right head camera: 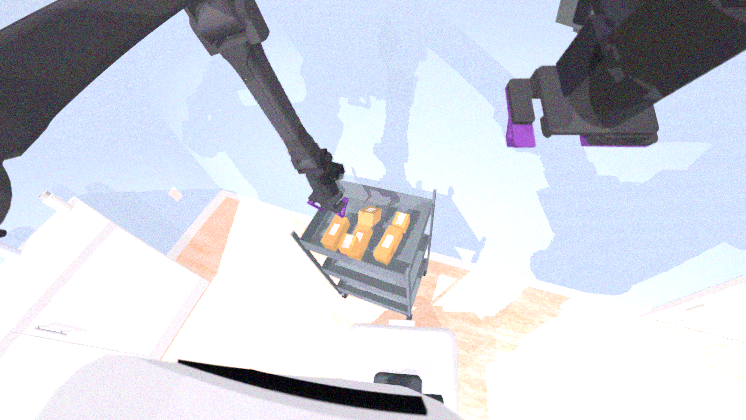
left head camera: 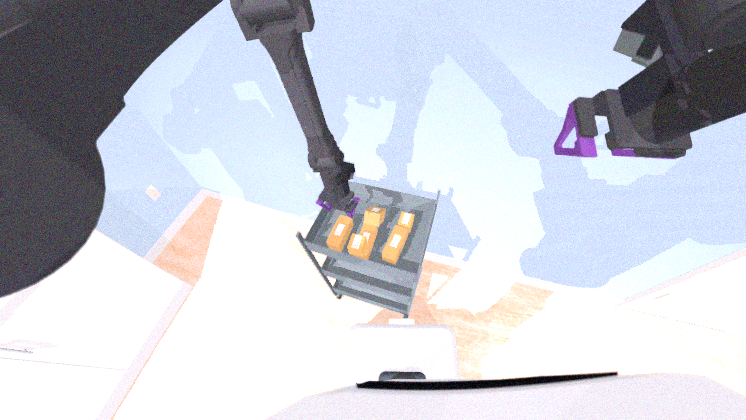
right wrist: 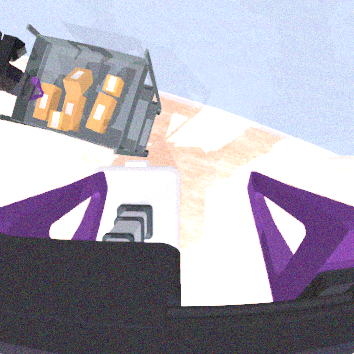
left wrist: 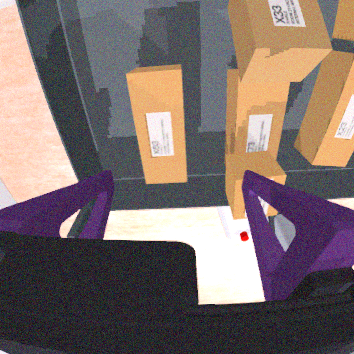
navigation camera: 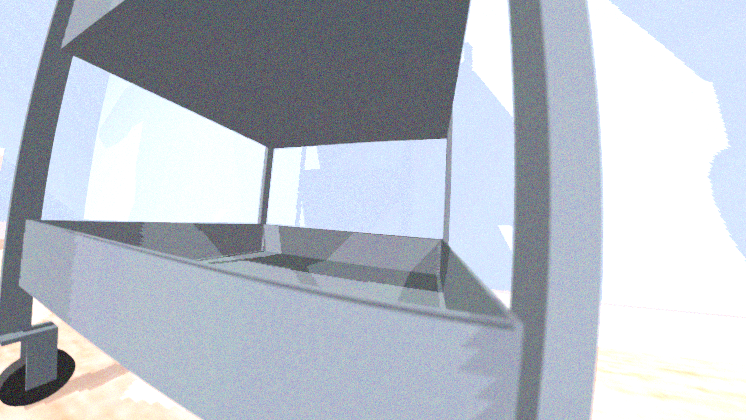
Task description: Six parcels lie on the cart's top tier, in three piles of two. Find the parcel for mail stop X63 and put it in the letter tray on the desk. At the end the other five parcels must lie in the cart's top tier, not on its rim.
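Places are measured from the left arm's base along level axes (x ahead, y left, z up), in millimetres.
Where they show: left gripper, fingertip midpoint: (right head camera: 333,213) (left head camera: 341,213) (right wrist: 31,90) (left wrist: 177,177); right gripper, fingertip midpoint: (right head camera: 544,141) (left head camera: 584,150) (right wrist: 177,178).
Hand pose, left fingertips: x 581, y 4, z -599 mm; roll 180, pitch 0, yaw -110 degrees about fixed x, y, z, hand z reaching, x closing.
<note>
After its pixels a point has its place.
The parcel whose small label appears to read X63 (left wrist: 162,95) {x 614, y 8, z -695 mm} (left head camera: 340,233) {x 558, y 20, z -696 mm} (right head camera: 335,233) {x 556, y 17, z -694 mm} lies flat at the left of the cart's top tier (left head camera: 401,268) {x 443, y -209, z -747 mm} (left wrist: 42,75) {x 677, y 103, z -684 mm}. My left gripper (left wrist: 177,177) {x 581, y 4, z -599 mm} (left head camera: 339,208) {x 581, y 4, z -599 mm} (right head camera: 327,207) {x 581, y 4, z -599 mm} is open and empty, above the tier near this parcel. Parcel X33 (left wrist: 280,37) {x 634, y -95, z -657 mm} (left head camera: 373,216) {x 614, y -105, z -663 mm} rests tilted on the far end of a middle parcel (left wrist: 259,102) {x 576, y -82, z -695 mm}. A small parcel (left wrist: 255,167) {x 523, y -60, z -662 mm} (left head camera: 357,242) {x 493, y -56, z -645 mm} rests against its near end. My right gripper (right wrist: 177,178) {x 350, y -451, z -131 mm} (left head camera: 602,154) (right head camera: 554,144) {x 350, y -451, z -131 mm} is open and empty, away from the cart. The desk's letter tray cannot be made out.
A parcel (left head camera: 395,245) {x 509, y -186, z -695 mm} (left wrist: 330,112) {x 539, y -163, z -700 mm} and a smaller one (left head camera: 406,219) {x 624, y -230, z -697 mm} lie in the right row. The cart's lower tier (navigation camera: 261,339) {x 415, y -177, z -1233 mm} and upright post (navigation camera: 569,208) stand close before the navigation camera. The robot's white base (left head camera: 401,349) {x 201, y -223, z -1150 mm} is near the cart.
</note>
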